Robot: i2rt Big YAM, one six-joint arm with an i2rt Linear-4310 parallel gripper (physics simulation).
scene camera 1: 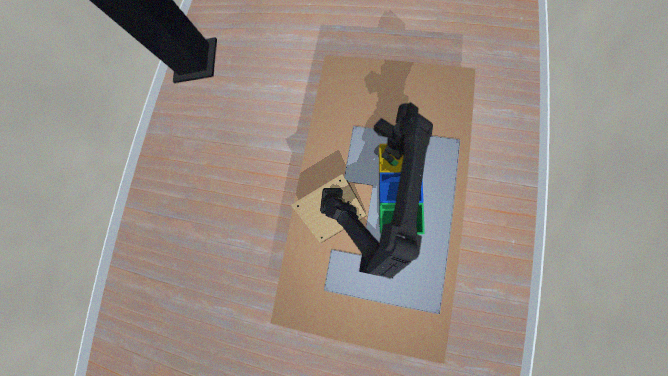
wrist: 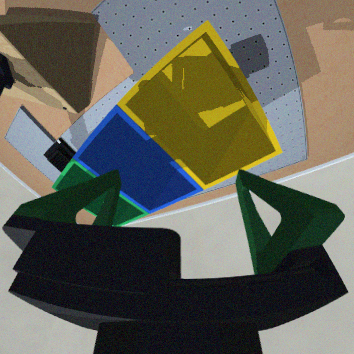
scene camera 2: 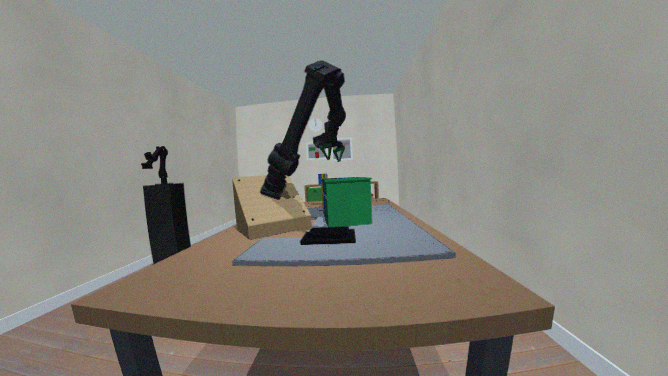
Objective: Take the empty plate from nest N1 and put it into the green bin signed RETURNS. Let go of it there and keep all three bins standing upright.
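Pixels of known places: gripper, fingertip midpoint: (scene camera 1: 398, 156) (wrist: 177, 175) (scene camera 2: 334, 160); arm's base, link origin: (scene camera 1: 330, 200) (scene camera 2: 273, 187).
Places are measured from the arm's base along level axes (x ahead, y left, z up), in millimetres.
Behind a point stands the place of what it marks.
Note:
The green bin (scene camera 1: 388, 220) @(x 257, y -95, z -155 mm) (scene camera 2: 349, 202) @(x 296, y -156, z -67 mm) (wrist: 77, 176) @(x 241, y -151, z -36 mm) stands upright at the near end of a row of three, on the grey perforated board (scene camera 1: 442, 200) @(x 524, y -12, z -158 mm) (scene camera 2: 400, 245) @(x 368, y -433, z -157 mm) (wrist: 175, 15) @(x 178, y 219, z -157 mm). Its RETURNS sign is not readable. My gripper (scene camera 1: 394, 162) @(x 296, y 147, z 111 mm) (scene camera 2: 334, 159) @(x 296, y 147, z 111 mm) (wrist: 177, 175) @(x 296, y 147, z 111 mm) is open and empty. It hangs well above the bin row, over the yellow bin in the top view. The fingers point down in the scene camera 2 view. I cannot make out the empty plate or nest N1 in any view; the arm and bins hide part of the board.
The blue bin (scene camera 1: 390, 188) @(x 279, y 62, z -155 mm) (wrist: 135, 160) @(x 318, y -24, z -68 mm) stands between the green bin and the yellow bin (scene camera 1: 383, 167) @(x 252, y 172, z -155 mm) (wrist: 250, 135) @(x 399, y 197, z -39 mm), all upright. A sloped wooden block (scene camera 1: 315, 220) @(x -79, y -85, z -34 mm) (scene camera 2: 275, 215) @(x 13, y -118, z -101 mm) carries the arm base beside them. A low black base (scene camera 2: 328, 236) @(x 187, y -332, z -140 mm) (wrist: 59, 154) @(x 157, y -256, z -133 mm) is near the green bin.

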